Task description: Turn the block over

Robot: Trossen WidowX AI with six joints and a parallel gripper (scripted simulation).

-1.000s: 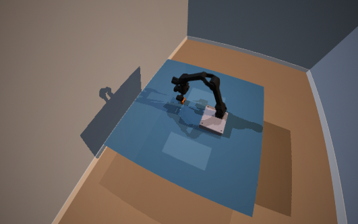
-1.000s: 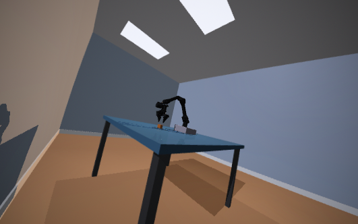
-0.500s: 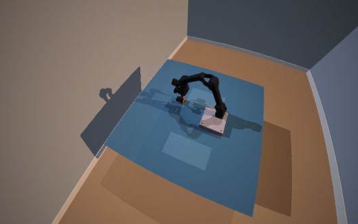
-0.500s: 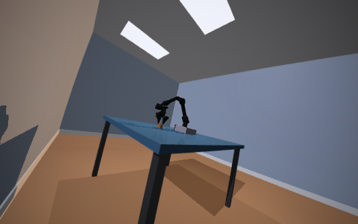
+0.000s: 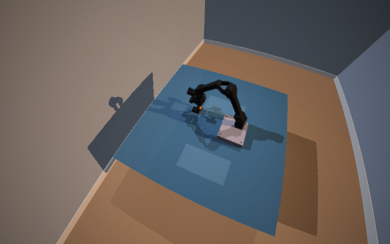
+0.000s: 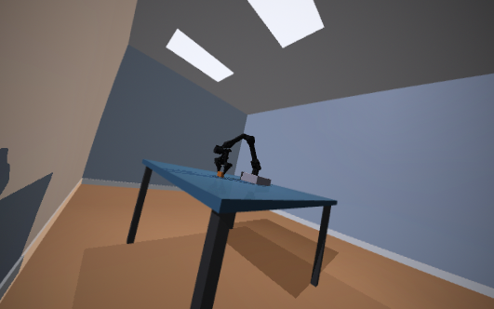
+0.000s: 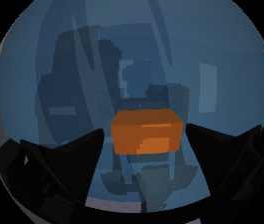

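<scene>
Now: the orange block 1 cm below my gripper tip and 1 cm behind it.
</scene>
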